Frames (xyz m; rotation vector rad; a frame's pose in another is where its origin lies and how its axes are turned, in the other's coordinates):
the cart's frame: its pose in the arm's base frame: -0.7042 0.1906 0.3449 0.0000 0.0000 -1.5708
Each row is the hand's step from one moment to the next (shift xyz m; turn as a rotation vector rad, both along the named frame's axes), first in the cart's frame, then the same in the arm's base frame.
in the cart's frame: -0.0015 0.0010 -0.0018 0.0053 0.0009 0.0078
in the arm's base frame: 0.0010 0.0015 -0.0018 0.0009 -0.0053 0.0078
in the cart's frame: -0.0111 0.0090 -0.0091 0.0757 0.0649 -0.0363
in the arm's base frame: 0.0090 0.0111 -0.0091 0.0649 -0.0757 -0.0363
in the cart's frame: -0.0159 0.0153 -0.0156 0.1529 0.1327 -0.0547
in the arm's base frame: 0.0153 0.0159 -0.0156 0.1327 -0.1529 -0.0547
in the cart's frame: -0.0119 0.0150 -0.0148 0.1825 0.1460 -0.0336
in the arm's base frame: 0.0150 0.0119 -0.0148 0.1460 -0.1825 -0.0336
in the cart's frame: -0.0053 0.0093 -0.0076 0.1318 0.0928 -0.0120
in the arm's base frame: 0.0093 0.0053 -0.0076 0.0928 -0.1318 -0.0120
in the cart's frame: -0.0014 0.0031 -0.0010 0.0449 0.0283 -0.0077
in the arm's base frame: 0.0031 0.0014 -0.0010 0.0283 -0.0449 -0.0077
